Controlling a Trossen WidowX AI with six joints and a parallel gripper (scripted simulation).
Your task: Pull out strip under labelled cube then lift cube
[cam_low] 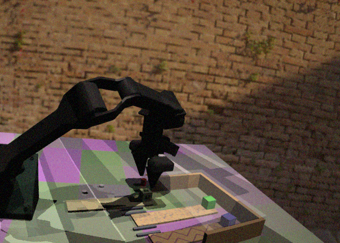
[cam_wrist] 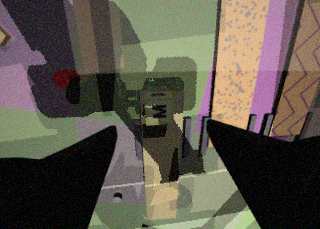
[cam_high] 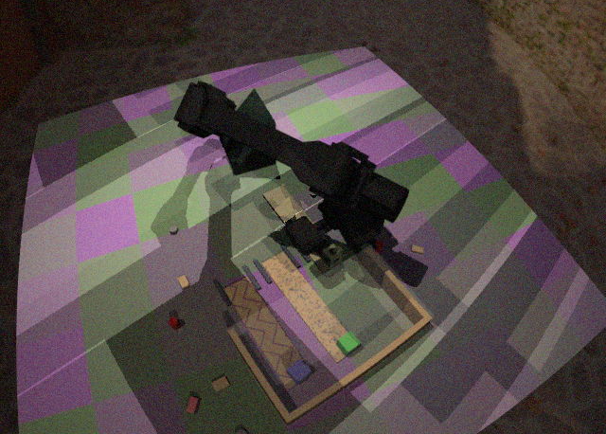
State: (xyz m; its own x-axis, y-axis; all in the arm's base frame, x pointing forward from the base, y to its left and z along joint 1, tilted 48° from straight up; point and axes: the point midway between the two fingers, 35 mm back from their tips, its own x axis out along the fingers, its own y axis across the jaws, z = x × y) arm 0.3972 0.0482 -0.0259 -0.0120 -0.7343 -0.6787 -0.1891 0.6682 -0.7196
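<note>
Now: gripper tip 10 cm past the strip, 6 cm above it and 2 cm to the left of it.
</note>
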